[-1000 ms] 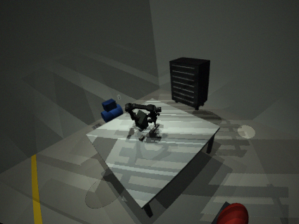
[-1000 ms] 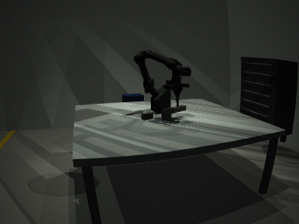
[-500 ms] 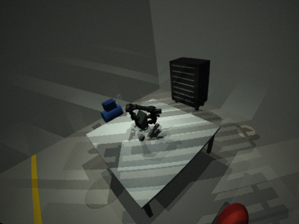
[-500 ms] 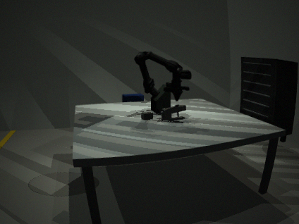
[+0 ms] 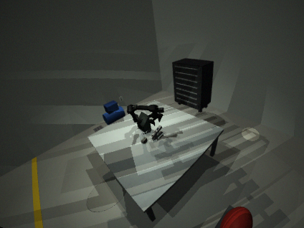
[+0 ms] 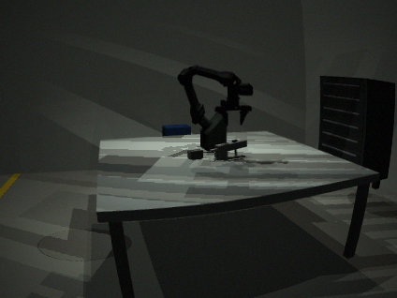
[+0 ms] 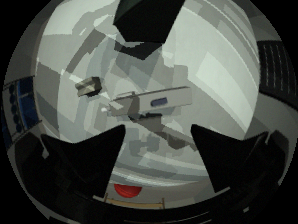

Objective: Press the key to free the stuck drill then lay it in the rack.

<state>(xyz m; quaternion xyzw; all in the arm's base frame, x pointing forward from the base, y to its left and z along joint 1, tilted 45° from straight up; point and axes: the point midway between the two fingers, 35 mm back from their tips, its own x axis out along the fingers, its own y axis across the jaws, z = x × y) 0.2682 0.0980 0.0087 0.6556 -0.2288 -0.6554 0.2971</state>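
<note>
Now: the drill 10 mm ahead of my gripper tip, 70 mm to the right of it and 110 mm below it. Round my gripper tip: small dark block 30 mm behind, 200 mm to the right, 150 mm below.
</note>
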